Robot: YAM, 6 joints.
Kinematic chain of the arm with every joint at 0, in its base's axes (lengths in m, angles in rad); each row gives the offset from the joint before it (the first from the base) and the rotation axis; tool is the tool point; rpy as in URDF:
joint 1: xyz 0 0 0.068 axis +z
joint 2: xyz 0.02 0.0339 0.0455 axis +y
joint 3: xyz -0.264 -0.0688 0 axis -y
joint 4: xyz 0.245 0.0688 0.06 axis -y
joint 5: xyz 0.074 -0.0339 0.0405 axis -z
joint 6: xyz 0.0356 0 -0.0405 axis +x
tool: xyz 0 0 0 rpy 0 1.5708 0
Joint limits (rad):
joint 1: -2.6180..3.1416
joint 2: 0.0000..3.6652
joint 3: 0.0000..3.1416
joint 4: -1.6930..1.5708
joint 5: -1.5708..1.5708
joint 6: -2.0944..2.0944
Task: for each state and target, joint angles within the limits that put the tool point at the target. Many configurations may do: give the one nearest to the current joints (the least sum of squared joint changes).
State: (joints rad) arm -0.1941 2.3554 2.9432 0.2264 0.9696 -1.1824
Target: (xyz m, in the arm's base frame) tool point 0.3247 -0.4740 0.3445
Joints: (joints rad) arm -0.9149 2.5876 2.6518 0.1200 1.1034 -1.1824
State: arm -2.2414 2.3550 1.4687 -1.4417 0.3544 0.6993
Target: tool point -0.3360 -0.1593 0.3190
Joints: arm -2.6180 1.9182 1.8751 -1.3833 1.0044 0.6993
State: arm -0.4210 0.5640 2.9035 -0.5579 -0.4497 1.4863
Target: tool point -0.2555 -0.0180 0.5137
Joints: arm 0.1225 0.4271 2.2451 -1.1296 -0.3846 1.4863
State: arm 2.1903 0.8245 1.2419 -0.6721 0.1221 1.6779
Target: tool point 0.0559 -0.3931 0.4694
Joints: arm 1.7053 0.1607 2.1168 -0.3049 0.0752 1.6779
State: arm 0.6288 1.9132 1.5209 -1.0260 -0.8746 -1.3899
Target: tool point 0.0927 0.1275 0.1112
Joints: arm 0.7758 1.7910 0.6412 -1.3238 -0.8229 -1.3899
